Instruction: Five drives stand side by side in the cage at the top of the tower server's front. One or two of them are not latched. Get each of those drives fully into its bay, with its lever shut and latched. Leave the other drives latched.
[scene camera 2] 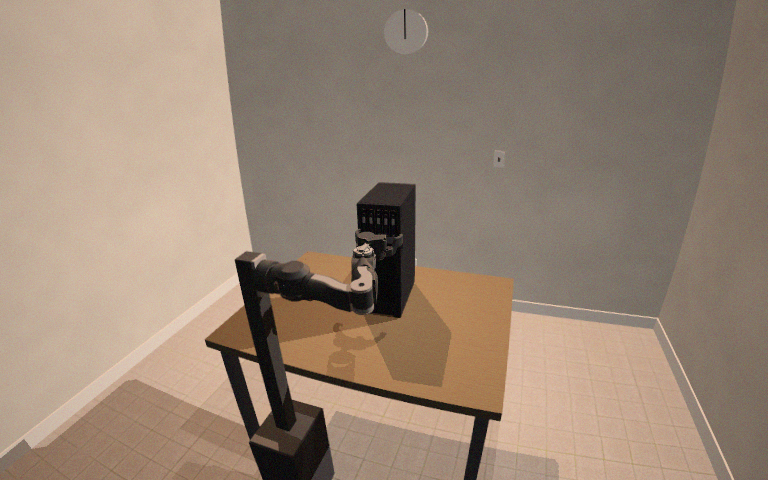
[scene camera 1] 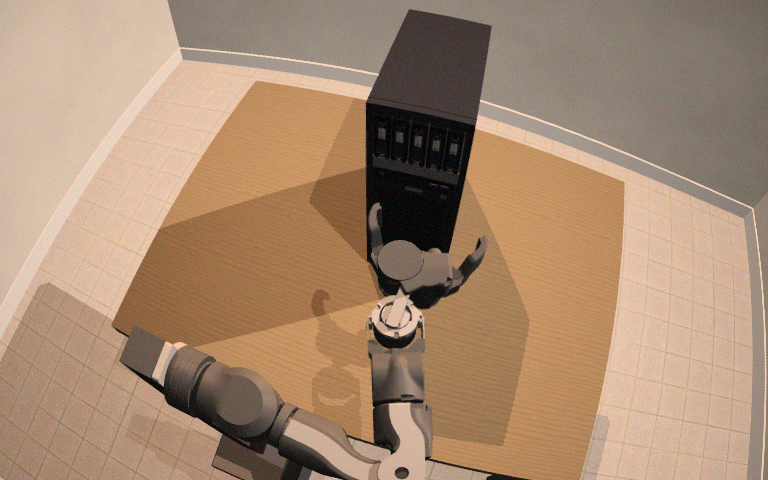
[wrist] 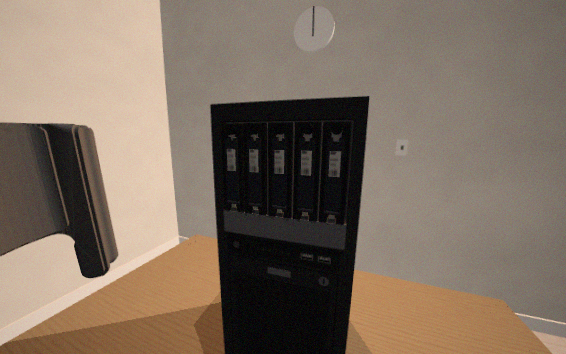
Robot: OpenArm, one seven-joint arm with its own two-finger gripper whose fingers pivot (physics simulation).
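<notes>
The black tower server (scene camera 1: 430,67) (scene camera 2: 407,243) (wrist: 285,320) stands upright on the table. Several drives stand side by side in the cage at its top front, from the leftmost drive (scene camera 1: 382,144) (wrist: 232,185) past the middle drive (scene camera 1: 417,152) (wrist: 279,190) to the rightmost drive (scene camera 1: 452,161) (wrist: 333,192). In the wrist view their fronts look level with each other and no lever visibly swings out; the latches are too small and dark to judge. My gripper (scene camera 1: 429,223) (scene camera 2: 379,235) is open and empty, in front of the tower and below the cage. One finger shows at the left of the wrist view.
The wooden table (scene camera 1: 271,198) (scene camera 2: 475,333) (wrist: 425,300) carries the tower. A grey strip (wrist: 285,230) runs below the cage, with ports and a button under it. The arm's post (scene camera 2: 271,350) stands at the table's front left. Walls rise behind and at the left.
</notes>
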